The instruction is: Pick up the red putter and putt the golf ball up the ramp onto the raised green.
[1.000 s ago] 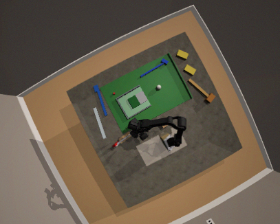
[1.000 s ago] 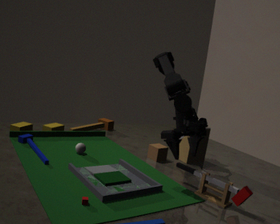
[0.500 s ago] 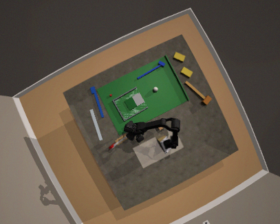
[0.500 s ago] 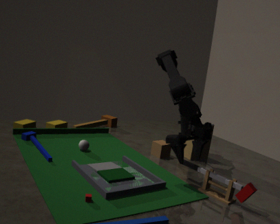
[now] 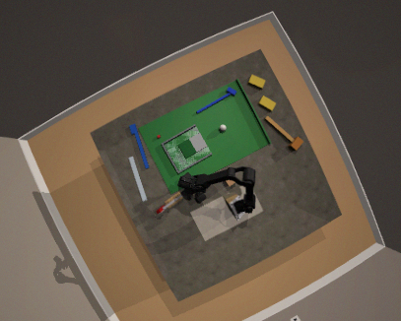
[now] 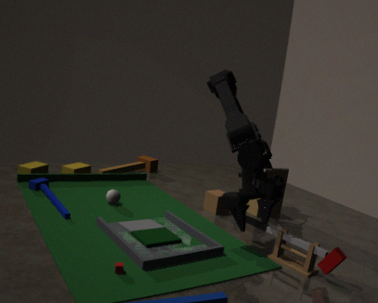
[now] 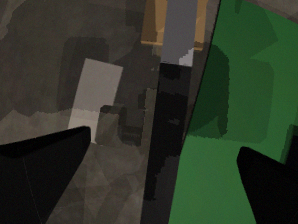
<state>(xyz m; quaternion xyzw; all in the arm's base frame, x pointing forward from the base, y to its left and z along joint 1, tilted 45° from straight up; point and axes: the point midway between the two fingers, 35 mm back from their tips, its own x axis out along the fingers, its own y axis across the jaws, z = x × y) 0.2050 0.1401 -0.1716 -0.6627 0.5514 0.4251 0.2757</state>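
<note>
Right now my gripper tip is 11 cm to the right of the red putter, 3 cm past it and 1 cm below it. Also, from my gripper tip: green mat 28 cm ahead, 21 cm to the right, 4 cm below; then pale bar 30 cm to the left, 18 cm ahead, 4 cm below; then tan block 25 cm to the right, 4 cm behind, 1 cm below.
</note>
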